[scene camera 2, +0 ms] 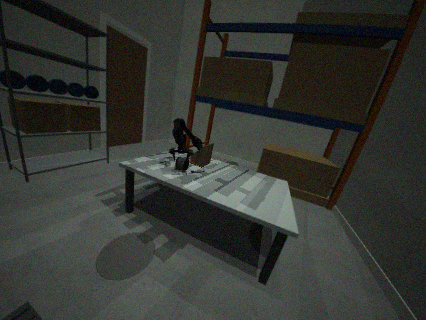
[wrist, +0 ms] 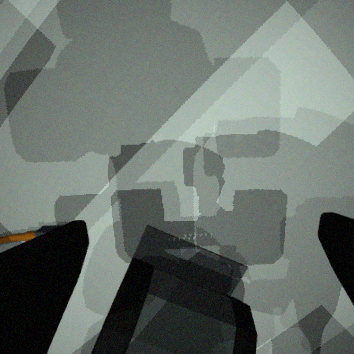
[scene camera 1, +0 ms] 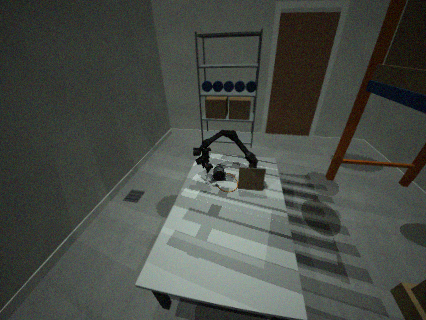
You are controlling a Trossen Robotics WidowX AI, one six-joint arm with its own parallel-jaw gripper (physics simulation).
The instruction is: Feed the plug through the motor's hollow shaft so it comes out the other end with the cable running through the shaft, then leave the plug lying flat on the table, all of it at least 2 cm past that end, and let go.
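Seen in the pictures: gripper, fingertip midpoint: (scene camera 2: 180, 161) (wrist: 203, 228) (scene camera 1: 205, 170); arm's base, link origin: (scene camera 2: 201, 149) (scene camera 1: 252, 170).
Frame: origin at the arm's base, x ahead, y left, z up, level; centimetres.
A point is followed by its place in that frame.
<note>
The motor (scene camera 1: 219, 173) {x 28.2, y 4.1, z -5.5 cm} (scene camera 2: 181, 163) {x 34.4, y 2.1, z -7.4 cm} (wrist: 185, 330) {x 34.1, y 1.1, z -6.4 cm}, a dark drum with a grey middle and black ends, lies near the table's far end. In the wrist view it shows in part at the bottom, between and below the fingertips. The shaft's openings cannot be made out. My gripper (scene camera 1: 207, 168) {x 40.8, y 5.7, z -3.4 cm} (scene camera 2: 180, 152) (wrist: 203, 228) {x 40.8, y 5.7, z -3.4 cm} is open and empty, above the table close to the motor. The orange cable (scene camera 1: 229, 191) {x 16.6, y 16.0, z -13.5 cm} (scene camera 2: 197, 171) {x 26.3, y 13.6, z -13.2 cm} (wrist: 20, 237) {x 26.6, y 13.4, z -13.1 cm} curves on the table beside the motor; in the wrist view it runs behind the left finger. The plug cannot be made out.
A brown upright panel (scene camera 1: 251, 179) {x 0.0, y 9.2, z -2.7 cm} (scene camera 2: 202, 155) {x 10.6, y 8.2, z -2.1 cm} stands on the white table (scene camera 1: 225, 280) {x 5.3, y 82.7, z -14.1 cm} (scene camera 2: 280, 205) {x 25.9, y 86.6, z -14.1 cm} beside the motor, near the arm's base. Hard shadows of the arm and gripper cross the tabletop. Shelving and large boxes stand beyond the table.
</note>
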